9 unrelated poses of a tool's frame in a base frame.
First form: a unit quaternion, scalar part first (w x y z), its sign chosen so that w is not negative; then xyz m.
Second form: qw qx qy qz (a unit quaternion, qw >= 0); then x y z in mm. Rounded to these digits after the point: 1 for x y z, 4 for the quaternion.
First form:
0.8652, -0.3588, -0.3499, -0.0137, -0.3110, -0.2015, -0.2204
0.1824, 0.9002, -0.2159, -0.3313, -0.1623, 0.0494, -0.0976
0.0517, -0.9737, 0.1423, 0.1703, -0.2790, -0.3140, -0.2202
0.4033, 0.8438, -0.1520, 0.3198, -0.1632, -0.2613, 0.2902
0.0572, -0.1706, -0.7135, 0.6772, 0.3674, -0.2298, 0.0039
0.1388, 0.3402, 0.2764, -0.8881, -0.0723, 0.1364, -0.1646
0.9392, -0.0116, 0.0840, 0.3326, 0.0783, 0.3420, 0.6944
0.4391, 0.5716, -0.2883, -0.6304, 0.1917, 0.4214, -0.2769
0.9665, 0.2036, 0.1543, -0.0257, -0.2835, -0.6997, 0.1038
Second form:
0.8652, -0.3588, -0.3499, -0.0137, -311.0, -201.5, -220.4
0.1824, 0.9002, -0.2159, -0.3313, -162.3, 49.4, -97.6
0.0517, -0.9737, 0.1423, 0.1703, -279.0, -314.0, -220.2
0.4033, 0.8438, -0.1520, 0.3198, -163.2, -261.3, 290.2
0.0572, -0.1706, -0.7135, 0.6772, 367.4, -229.8, 3.9
0.1388, 0.3402, 0.2764, -0.8881, -72.3, 136.4, -164.6
0.9392, -0.0116, 0.0840, 0.3326, 78.3, 342.0, 694.4
0.4391, 0.5716, -0.2883, -0.6304, 191.7, 421.4, -276.9
0.9665, 0.2036, 0.1543, -0.0257, -283.5, -699.7, 103.8

